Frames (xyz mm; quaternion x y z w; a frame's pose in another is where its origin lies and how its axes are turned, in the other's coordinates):
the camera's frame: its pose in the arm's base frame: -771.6 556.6 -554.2 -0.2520 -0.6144 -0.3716 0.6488
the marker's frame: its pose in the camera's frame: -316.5 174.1 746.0 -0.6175 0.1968 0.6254 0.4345
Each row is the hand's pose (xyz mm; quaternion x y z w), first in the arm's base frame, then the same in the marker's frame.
Working: the arm's base frame: its pose in the marker's frame: 1681.6 -369.9 -677.4 0.8213 -0.2478 0.1847 0.4796

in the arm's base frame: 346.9 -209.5 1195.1 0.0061 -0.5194 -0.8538 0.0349
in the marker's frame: 2163.1 -1413.1 -1199.3 0.3391 0.4446 -0.8281 0.0407
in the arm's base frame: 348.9 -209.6 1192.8 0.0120 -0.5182 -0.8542 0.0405
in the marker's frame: 2164.6 -1411.5 -1197.2 0.3464 0.4452 -0.8248 0.0389
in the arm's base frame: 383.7 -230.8 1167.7 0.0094 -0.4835 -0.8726 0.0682
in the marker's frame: 2203.5 -1388.5 -1181.3 0.3661 0.4696 -0.8007 0.0663
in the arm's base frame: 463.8 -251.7 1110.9 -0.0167 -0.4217 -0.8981 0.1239
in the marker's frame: 2276.8 -1348.3 -1125.7 0.3942 0.5015 -0.7583 0.1345
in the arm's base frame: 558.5 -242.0 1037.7 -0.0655 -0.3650 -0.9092 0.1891
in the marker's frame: 2342.9 -1309.7 -1033.2 0.4166 0.5127 -0.7172 0.2220
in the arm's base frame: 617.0 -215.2 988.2 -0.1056 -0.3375 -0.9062 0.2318
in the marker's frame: 2371.4 -1290.8 -959.5 0.4266 0.5054 -0.6952 0.2816
